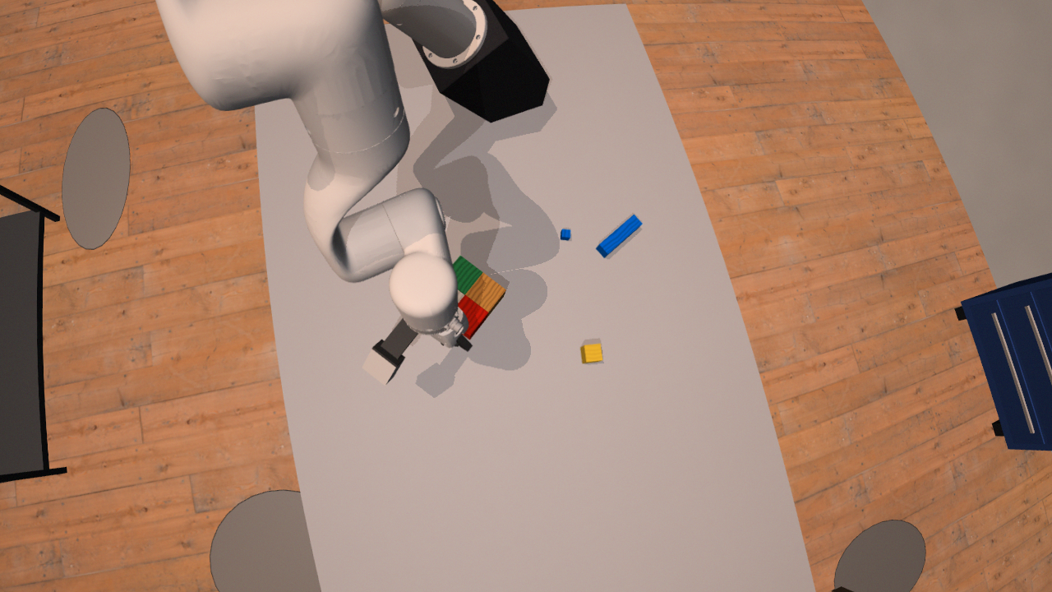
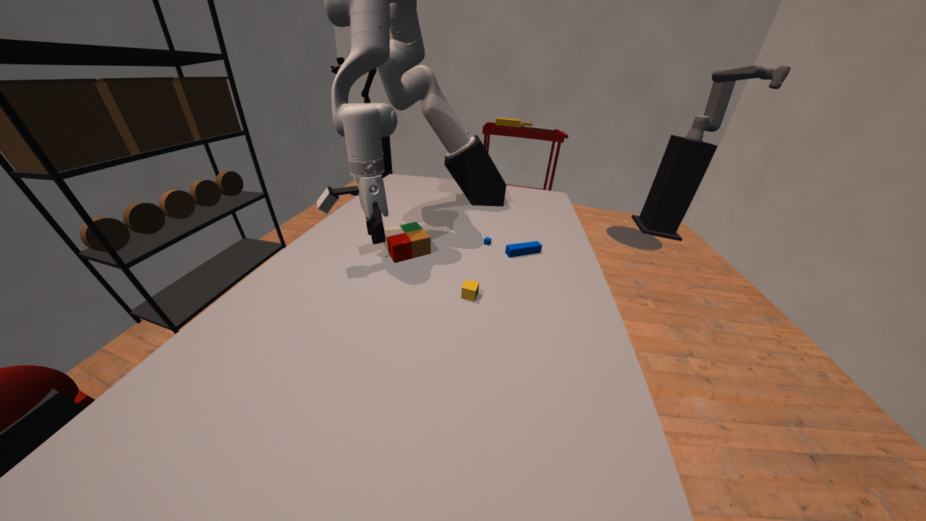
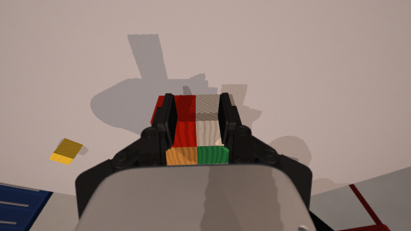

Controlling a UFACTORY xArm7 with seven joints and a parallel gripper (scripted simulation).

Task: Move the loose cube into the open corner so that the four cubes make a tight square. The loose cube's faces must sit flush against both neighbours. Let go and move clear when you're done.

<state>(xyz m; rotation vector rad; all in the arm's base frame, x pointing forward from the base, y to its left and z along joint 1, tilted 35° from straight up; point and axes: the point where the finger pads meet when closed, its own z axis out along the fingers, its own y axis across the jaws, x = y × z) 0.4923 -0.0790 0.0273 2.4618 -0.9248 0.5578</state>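
My hand is 5 cm past the white cube, 5 cm above it and 2 cm to the right of it. The rest, counted from my hand: red cube 6 cm to the left, 5 cm below, 2 cm behind; orange cube 9 cm to the left, 5 cm below, 5 cm behind; green cube 9 cm behind, 6 cm to the left, 5 cm below.
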